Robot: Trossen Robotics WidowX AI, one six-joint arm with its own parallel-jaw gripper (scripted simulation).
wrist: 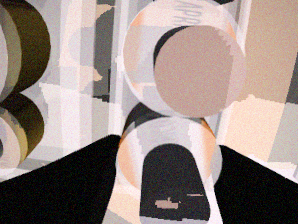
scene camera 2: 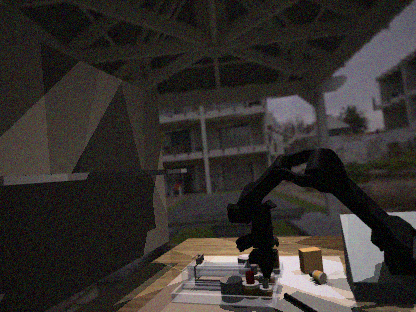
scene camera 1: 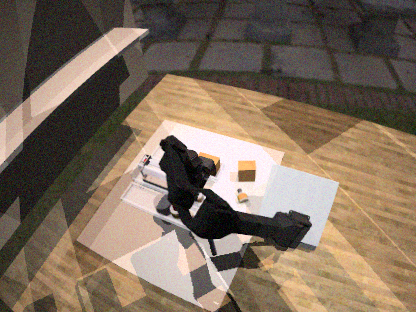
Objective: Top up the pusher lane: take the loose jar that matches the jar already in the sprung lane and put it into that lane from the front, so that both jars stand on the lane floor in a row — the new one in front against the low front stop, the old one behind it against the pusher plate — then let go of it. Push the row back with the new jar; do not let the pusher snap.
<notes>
In view: my gripper (scene camera 2: 268, 278).
My gripper shows as well in the wrist view (wrist: 166, 150).
</notes>
